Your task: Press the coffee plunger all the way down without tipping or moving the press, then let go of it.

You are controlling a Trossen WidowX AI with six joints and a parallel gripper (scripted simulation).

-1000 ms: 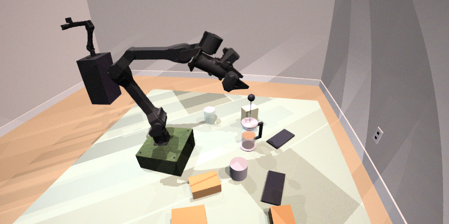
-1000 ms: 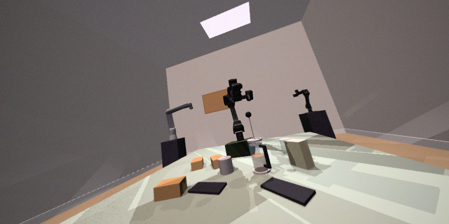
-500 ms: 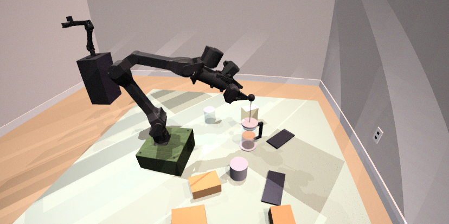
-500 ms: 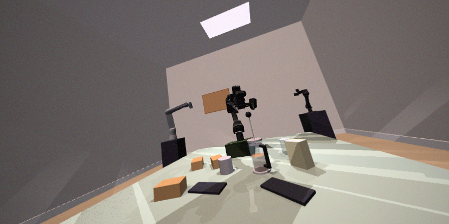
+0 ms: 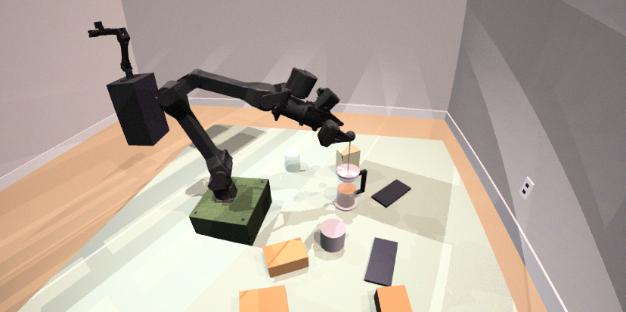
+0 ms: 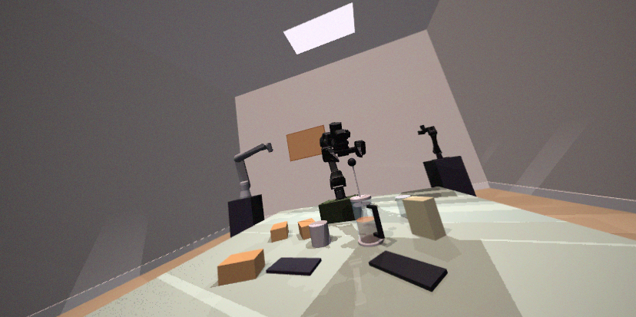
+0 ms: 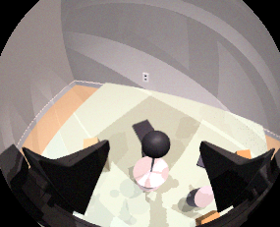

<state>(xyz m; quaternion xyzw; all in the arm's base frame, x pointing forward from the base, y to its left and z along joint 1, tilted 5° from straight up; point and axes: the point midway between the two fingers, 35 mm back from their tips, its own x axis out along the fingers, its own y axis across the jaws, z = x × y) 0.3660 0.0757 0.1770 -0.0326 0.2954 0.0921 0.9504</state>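
The glass coffee press lies 15 cm below my gripper tip, 2 cm ahead of it and 1 cm to the left of it. From my gripper tip the other things lie so: grey cylinder: 25 cm below, 17 cm to the right, 4 cm behind.
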